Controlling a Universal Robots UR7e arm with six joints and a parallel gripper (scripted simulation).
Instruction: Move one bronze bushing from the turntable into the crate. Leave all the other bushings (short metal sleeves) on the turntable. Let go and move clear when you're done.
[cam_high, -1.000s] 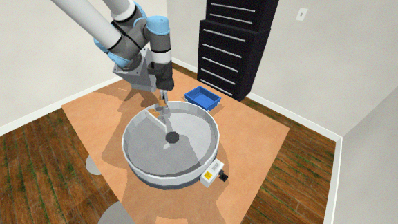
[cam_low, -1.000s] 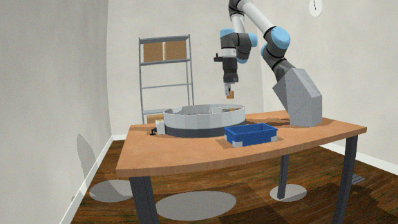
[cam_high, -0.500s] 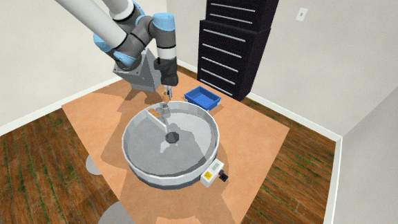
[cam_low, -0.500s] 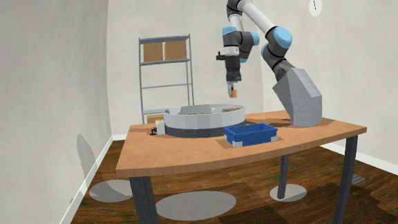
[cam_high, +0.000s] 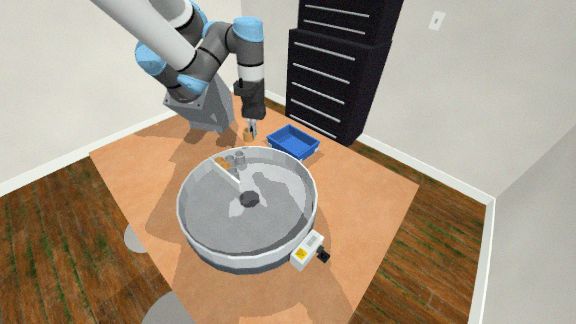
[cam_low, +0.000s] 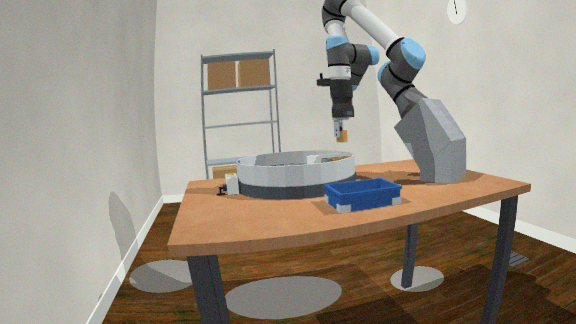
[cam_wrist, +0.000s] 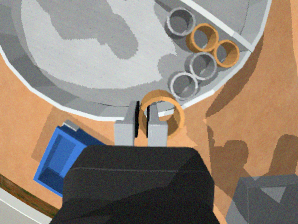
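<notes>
Right now my hand is 21 cm to the right of the blue crate, 17 cm above it and 2 cm short of it. The rest, counted from my hand: grey round turntable (14 cm to the right, 14 cm below, 12 cm ahead).
</notes>
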